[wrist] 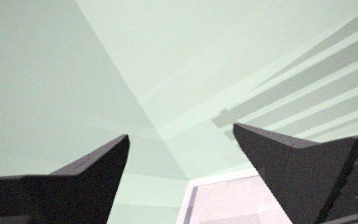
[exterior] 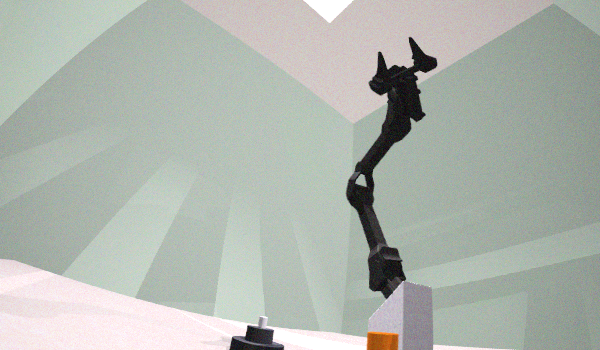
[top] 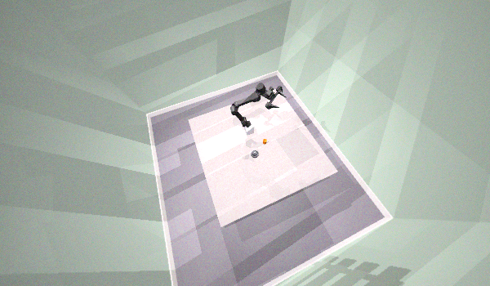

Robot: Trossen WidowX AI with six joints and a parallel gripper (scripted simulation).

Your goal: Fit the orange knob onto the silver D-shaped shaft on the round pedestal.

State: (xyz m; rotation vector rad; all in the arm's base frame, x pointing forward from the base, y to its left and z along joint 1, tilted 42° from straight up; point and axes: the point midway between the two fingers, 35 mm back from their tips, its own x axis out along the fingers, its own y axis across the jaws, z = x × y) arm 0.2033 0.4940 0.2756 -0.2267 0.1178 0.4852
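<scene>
My gripper tip is now 62 cm above the orange knob and 8 cm to the left of it. Also, from my gripper tip: round pedestal 63 cm below, 24 cm to the right, 9 cm ahead.
</scene>
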